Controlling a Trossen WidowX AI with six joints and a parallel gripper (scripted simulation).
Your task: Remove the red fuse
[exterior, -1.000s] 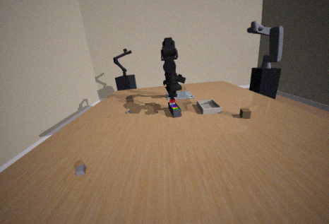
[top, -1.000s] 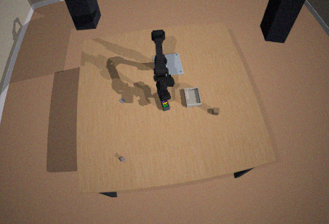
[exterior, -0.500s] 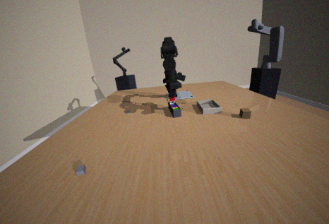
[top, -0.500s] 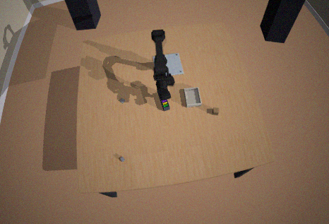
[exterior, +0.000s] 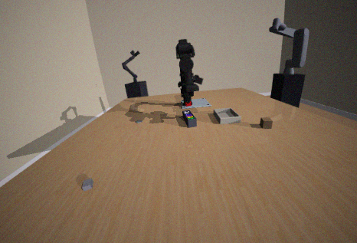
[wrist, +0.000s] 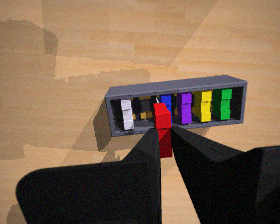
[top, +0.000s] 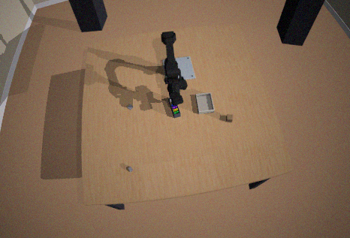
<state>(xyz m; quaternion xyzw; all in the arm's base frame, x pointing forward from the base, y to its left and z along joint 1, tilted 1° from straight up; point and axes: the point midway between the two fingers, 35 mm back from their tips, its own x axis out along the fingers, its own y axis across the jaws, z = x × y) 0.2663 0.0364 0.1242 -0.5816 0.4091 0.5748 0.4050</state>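
My gripper tip is now 190 mm to the right of the white tray, 90 mm above it and 20 mm past it. From my gripper tip the other things lie so: brown cube 350 mm to the left, 90 mm ahead, 80 mm below; red fuse 10 mm below.
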